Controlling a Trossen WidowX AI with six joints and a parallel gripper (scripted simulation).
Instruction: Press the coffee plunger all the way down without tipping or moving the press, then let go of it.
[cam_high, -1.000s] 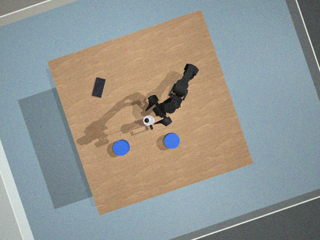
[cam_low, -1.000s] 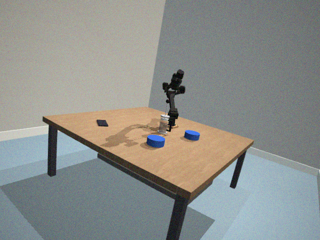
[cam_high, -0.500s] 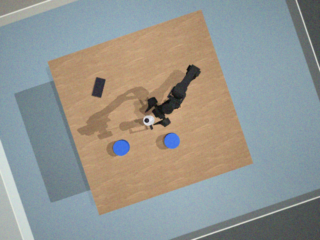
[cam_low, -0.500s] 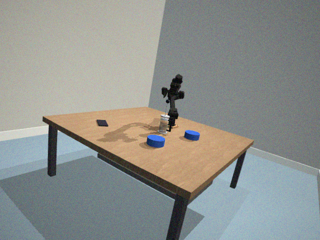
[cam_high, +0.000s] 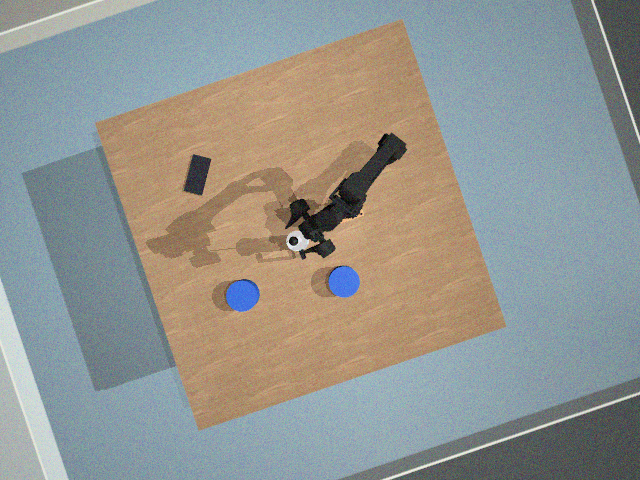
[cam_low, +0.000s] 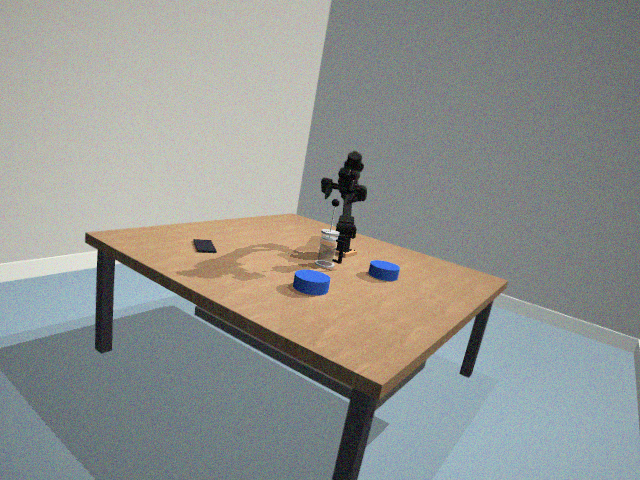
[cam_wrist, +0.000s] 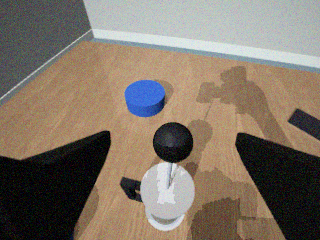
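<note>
The coffee press is 2 cm to the left of my gripper tip and 14 cm below it. Also, from my gripper tip: black slab (24 cm ahead, 42 cm to the right, 26 cm below).
</note>
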